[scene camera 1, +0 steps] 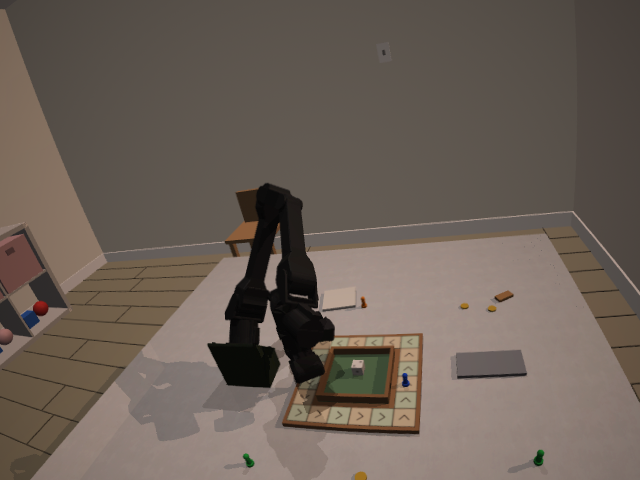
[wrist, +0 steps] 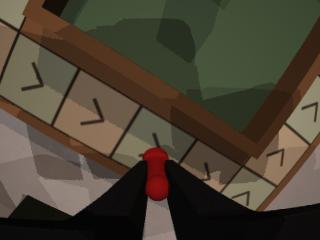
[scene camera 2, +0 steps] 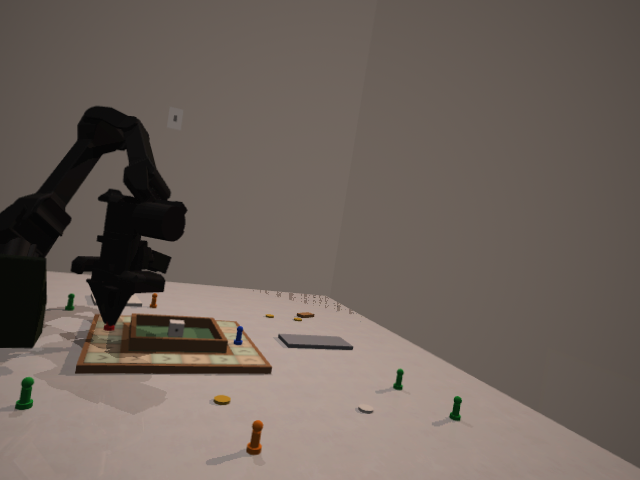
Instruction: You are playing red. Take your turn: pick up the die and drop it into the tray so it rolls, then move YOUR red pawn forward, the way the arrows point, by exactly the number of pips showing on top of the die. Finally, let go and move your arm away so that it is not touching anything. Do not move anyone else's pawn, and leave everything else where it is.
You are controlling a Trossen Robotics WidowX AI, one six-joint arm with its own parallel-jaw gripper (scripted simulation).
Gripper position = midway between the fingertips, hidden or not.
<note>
My gripper (scene camera 2: 109, 324) carries a red pawn (wrist: 157, 187). Further things: a grey slab (scene camera 1: 503, 363) and a green-floored tray (scene camera 1: 341, 379).
The grey slab also shows in scene camera 2 (scene camera 2: 290, 340). My gripper shows as well in scene camera 1 (scene camera 1: 307, 374) and in the wrist view (wrist: 156, 167). The green-floored tray shows as well in the wrist view (wrist: 229, 64) and in scene camera 2 (scene camera 2: 152, 330). Scene camera 1 does not show the red pawn, which is hidden by my gripper. The wrist view misses the grey slab: it is out of frame.
</note>
